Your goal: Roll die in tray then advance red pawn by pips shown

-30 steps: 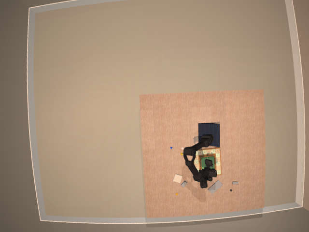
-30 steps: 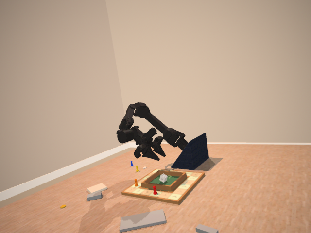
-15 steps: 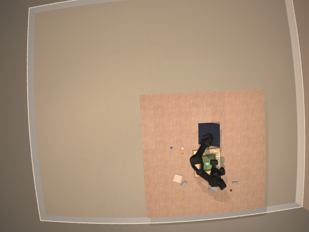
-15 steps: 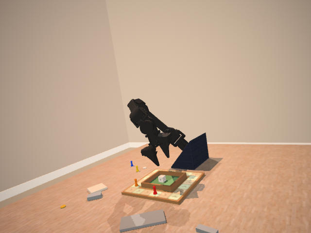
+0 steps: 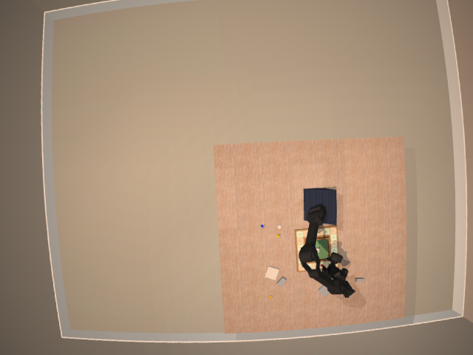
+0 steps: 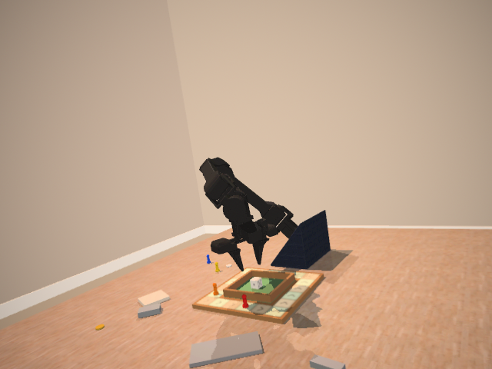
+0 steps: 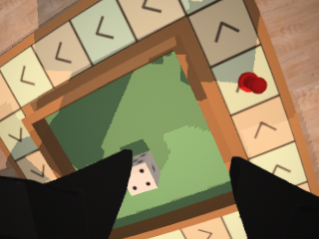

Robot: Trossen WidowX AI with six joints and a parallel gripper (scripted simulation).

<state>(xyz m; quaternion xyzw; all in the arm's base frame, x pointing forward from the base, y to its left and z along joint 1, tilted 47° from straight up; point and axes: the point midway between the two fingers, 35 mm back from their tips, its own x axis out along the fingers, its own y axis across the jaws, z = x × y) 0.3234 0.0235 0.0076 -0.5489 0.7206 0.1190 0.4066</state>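
My gripper tip is now 6 cm short of the red pawn, 1 cm to the right of it and 7 cm above it. From my gripper tip the other things lie so: green tray 5 cm behind, 1 cm to the right, 9 cm below; orange pawn 2 cm ahead, 13 cm to the right, 7 cm below; white die 5 cm behind, 3 cm to the right, 7 cm below.
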